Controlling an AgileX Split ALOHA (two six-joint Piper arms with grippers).
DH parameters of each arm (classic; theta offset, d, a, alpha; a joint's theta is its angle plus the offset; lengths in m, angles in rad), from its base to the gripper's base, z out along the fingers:
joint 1: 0 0.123 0 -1.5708
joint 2: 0.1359 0 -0.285 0
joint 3: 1.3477 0 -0.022 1.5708
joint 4: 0 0.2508 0 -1.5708
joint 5: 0 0 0.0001 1.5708
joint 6: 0 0.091 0 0
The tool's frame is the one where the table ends.
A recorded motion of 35 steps. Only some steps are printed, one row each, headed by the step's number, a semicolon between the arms.
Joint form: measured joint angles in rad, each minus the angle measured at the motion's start. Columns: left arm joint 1, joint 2, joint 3, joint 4, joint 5, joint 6; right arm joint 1, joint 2, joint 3, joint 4, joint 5, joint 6.
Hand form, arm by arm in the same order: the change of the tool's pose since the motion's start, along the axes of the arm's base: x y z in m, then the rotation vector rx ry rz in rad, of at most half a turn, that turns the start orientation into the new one. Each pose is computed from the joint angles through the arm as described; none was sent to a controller.
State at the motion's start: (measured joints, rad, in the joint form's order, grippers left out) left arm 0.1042 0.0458 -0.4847 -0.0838 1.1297 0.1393; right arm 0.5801 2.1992 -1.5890 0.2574 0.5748 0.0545
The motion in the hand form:
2: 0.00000 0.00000 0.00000 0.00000 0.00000 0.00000; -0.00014 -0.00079 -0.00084 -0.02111 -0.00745 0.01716
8: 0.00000 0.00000 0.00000 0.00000 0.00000 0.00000; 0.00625 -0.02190 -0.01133 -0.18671 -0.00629 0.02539
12: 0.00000 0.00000 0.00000 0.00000 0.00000 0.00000; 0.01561 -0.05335 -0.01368 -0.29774 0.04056 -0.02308
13: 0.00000 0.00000 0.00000 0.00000 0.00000 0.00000; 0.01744 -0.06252 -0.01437 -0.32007 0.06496 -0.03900
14: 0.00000 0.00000 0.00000 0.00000 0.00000 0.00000; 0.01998 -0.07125 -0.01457 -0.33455 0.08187 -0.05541
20: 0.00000 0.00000 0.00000 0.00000 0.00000 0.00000; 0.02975 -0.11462 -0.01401 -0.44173 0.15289 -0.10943
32: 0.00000 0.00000 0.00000 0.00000 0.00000 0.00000; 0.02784 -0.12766 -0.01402 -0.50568 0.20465 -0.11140
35: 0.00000 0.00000 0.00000 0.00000 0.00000 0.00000; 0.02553 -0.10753 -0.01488 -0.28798 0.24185 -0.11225
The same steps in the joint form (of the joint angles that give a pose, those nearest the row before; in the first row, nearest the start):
2: 0.0000 0.0000 0.0000 0.0000 0.0000 0.0000; 0.0010 0.0008 0.0000 -0.0239 0.0051 -0.0035
8: 0.0000 0.0000 0.0000 0.0000 0.0000 0.0000; -0.0224 0.0154 0.0000 -0.2354 0.0735 0.0885
12: 0.0000 0.0000 0.0000 0.0000 0.0000 0.0000; -0.0781 0.0154 -0.0011 -0.3420 0.1671 0.1406
13: 0.0000 0.0000 0.0000 0.0000 0.0000 0.0000; -0.0961 0.0154 -0.0011 -0.3526 0.1974 0.1448
14: 0.0000 0.0000 0.0000 0.0000 0.0000 0.0000; -0.1146 0.0154 -0.0020 -0.3595 0.2181 0.1464
20: 0.0000 0.0000 0.0000 0.0000 0.0000 0.0000; -0.1991 0.0154 -0.0093 -0.4343 0.3292 0.1473
32: 0.0000 0.0000 0.0000 0.0000 0.0000 0.0000; -0.2177 0.0154 -0.0100 -0.4694 0.4030 0.1430
35: 0.0000 0.0000 0.0000 0.0000 0.0000 0.0000; -0.2155 0.0154 -0.0100 -0.2191 0.3389 0.0539

